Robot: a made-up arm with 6 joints. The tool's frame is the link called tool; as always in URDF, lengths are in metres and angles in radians. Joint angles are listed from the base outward. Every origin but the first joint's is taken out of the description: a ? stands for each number. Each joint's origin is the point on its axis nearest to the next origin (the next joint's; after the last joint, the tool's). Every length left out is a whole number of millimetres.
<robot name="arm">
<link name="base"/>
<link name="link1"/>
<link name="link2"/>
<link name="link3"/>
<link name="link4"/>
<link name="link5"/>
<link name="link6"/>
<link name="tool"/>
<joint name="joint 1" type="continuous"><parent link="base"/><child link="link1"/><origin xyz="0.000 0.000 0.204"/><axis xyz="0 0 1"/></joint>
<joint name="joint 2" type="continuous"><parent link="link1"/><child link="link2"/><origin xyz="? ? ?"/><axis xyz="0 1 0"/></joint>
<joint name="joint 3" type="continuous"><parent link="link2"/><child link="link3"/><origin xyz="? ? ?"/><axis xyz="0 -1 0"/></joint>
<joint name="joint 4" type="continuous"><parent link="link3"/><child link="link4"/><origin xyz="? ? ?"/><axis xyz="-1 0 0"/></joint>
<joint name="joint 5" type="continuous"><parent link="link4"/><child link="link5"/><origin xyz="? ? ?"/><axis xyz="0 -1 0"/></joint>
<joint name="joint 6" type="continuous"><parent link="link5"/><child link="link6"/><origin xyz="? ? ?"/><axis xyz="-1 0 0"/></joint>
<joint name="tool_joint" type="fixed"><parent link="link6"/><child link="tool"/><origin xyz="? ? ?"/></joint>
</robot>
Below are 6 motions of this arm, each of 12 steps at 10 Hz.
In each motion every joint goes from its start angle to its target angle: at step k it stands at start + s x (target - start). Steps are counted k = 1, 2, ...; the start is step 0. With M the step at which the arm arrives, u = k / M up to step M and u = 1 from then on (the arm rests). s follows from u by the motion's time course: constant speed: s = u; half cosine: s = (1 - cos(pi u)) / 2; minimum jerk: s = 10 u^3 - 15 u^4 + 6 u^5.
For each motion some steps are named. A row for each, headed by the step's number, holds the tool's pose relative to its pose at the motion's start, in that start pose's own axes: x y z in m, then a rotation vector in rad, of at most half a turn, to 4 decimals.
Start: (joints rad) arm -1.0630 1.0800 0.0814 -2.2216 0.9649 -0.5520
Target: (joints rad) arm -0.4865 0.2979 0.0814 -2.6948 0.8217 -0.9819
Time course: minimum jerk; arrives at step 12
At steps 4, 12:
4: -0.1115 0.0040 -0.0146 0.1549 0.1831 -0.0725
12: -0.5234 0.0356 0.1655 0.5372 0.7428 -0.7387

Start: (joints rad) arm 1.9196 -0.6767 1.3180 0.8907 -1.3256 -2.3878
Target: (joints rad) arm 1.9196 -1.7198 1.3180 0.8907 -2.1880 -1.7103
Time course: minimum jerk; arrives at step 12
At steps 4, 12:
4: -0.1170 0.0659 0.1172 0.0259 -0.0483 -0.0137
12: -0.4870 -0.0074 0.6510 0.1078 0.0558 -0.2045

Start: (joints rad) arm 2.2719 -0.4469 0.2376 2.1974 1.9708 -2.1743
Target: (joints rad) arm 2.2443 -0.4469 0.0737 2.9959 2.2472 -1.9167
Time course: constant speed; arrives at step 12
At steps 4, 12:
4: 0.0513 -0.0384 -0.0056 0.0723 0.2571 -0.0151
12: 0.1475 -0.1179 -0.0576 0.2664 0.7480 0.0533

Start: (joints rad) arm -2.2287 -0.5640 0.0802 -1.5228 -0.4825 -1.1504
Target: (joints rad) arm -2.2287 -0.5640 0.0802 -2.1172 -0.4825 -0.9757
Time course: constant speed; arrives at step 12
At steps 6, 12:
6: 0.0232 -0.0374 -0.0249 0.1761 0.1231 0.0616
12: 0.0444 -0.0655 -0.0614 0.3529 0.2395 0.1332

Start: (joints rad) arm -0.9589 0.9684 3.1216 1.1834 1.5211 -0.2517
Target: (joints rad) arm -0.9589 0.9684 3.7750 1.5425 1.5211 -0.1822
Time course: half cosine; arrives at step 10
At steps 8, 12:
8: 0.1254 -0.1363 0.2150 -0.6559 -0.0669 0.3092
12: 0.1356 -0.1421 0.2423 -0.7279 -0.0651 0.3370

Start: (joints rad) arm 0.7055 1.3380 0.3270 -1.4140 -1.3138 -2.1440
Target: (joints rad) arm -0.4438 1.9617 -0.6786 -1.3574 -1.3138 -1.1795
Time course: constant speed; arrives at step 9
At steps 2, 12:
2: -0.0560 0.0690 0.1739 0.2019 0.1264 -0.0244
12: 0.0599 -0.1997 0.5221 0.7048 0.6819 -0.5864

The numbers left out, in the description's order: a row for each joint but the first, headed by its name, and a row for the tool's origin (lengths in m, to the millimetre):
joint 2: 0.000 0.000 0.000
joint 3: 0.000 0.000 0.367
joint 4: 0.429 0.000 0.000
joint 5: 0.000 -0.171 0.000
joint 6: 0.000 0.000 0.000
tool: 0.000 0.000 0.000

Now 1 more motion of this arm.
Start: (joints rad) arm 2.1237 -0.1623 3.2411 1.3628 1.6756 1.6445
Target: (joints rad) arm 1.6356 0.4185 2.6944 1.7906 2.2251 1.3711
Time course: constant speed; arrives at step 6
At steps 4, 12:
4: 0.1210 -0.1687 0.3056 1.0114 -0.0896 -0.6352
12: 0.1379 -0.3519 0.3967 1.5244 -0.1452 -1.0052

